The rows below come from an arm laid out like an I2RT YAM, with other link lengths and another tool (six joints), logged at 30 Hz.
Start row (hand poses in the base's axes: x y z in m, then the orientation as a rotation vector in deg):
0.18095, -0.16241, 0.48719, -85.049, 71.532, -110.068
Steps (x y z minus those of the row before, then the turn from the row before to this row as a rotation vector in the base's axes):
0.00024, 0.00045, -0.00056, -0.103, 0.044, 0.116
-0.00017, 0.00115, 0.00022, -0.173, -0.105, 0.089
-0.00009, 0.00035, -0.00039, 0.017, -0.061, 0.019
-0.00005, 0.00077, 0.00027, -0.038, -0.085, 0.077
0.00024, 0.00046, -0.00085, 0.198, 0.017, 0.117
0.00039, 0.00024, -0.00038, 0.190, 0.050, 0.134
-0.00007, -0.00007, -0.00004, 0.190, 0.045, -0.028
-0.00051, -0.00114, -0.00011, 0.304, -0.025, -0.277
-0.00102, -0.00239, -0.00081, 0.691, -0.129, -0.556
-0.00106, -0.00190, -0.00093, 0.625, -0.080, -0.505
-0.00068, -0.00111, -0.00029, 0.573, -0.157, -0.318
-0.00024, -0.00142, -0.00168, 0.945, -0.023, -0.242
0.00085, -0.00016, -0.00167, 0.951, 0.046, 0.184
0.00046, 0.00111, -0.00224, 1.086, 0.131, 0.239
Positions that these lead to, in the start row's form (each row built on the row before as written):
0.18119, -0.16196, 0.48663, -85.191, 71.358, -110.064
0.18102, -0.16081, 0.48685, -85.188, 71.090, -110.216
0.18093, -0.16046, 0.48646, -85.117, 71.058, -110.220
0.18088, -0.15969, 0.48673, -85.066, 70.917, -110.248
0.18112, -0.15923, 0.48588, -85.027, 70.966, -109.987
0.18151, -0.15899, 0.48550, -85.035, 71.007, -109.706
0.18144, -0.15906, 0.48546, -84.981, 71.202, -109.531
0.18093, -0.16020, 0.48535, -84.703, 71.696, -109.449
0.17991, -0.16259, 0.48454, -84.012, 72.713, -109.249
0.17885, -0.16449, 0.48361, -83.424, 73.647, -109.046
0.17817, -0.16560, 0.48332, -82.842, 74.323, -108.805
0.17793, -0.16702, 0.48164, -82.255, 75.268, -108.107
0.17878, -0.16718, 0.47997, -81.909, 75.835, -107.096
0.17924, -0.16607, 0.47773, -81.609, 76.483, -105.884

